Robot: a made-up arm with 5 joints.
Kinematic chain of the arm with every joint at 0, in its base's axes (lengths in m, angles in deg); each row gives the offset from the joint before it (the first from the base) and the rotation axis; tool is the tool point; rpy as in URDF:
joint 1: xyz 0.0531 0 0.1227 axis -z
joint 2: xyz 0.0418 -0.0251 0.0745 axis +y
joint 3: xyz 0.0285 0 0.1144 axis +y
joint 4: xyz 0.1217 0 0.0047 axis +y
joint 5: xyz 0.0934 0.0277 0 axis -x
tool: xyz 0 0 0 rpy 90 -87.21 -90
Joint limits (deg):
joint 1: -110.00..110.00
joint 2: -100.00..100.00
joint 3: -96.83..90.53
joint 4: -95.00..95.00
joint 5: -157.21..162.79
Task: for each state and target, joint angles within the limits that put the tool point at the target. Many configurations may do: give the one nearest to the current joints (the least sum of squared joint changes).
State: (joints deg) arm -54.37 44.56 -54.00 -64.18 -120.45
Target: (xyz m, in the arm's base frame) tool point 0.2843 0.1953 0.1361
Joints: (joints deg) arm -39.70 83.71 -25.83 -94.14 -120.45
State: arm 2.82 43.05 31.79 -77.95 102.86
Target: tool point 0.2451 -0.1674 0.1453
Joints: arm 41.67 40.95 40.37 -81.30 102.86
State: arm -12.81 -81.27 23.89 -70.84 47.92
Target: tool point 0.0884 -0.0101 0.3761
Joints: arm 20.03 -84.41 64.31 -74.06 47.92
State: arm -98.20 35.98 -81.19 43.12 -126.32
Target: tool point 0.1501 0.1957 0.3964
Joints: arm -62.95 8.68 -76.80 83.19 -126.32
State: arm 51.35 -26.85 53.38 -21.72 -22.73
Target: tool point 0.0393 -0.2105 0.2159
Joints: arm 94.46 -23.86 60.54 -18.91 -22.73
